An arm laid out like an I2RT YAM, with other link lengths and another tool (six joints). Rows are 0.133 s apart.
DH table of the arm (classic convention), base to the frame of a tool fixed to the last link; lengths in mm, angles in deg. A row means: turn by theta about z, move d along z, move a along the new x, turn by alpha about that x. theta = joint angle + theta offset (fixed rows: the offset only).
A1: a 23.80  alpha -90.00  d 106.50  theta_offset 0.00
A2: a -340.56  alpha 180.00  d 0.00  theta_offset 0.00
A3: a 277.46  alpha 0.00  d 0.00  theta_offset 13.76
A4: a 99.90  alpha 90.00  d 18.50  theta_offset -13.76
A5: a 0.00  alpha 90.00  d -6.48  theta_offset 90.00
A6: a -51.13  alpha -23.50  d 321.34  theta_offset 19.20
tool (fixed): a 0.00  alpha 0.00  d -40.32  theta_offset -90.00
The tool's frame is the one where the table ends.
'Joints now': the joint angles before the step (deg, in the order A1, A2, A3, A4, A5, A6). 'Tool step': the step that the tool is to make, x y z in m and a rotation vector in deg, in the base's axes. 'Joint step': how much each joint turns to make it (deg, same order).
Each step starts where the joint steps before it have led.
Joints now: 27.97, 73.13, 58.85, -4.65, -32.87, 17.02
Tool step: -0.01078, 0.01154, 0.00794, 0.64, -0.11, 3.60
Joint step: 0.24, 1.30, 1.84, -0.56, -3.34, -0.73
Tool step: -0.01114, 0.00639, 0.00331, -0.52, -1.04, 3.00
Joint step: 0.09, 0.64, 1.56, -1.67, -2.43, -2.34
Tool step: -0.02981, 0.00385, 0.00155, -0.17, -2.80, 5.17
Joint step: 0.13, -1.09, -0.85, -0.53, -4.24, -4.09
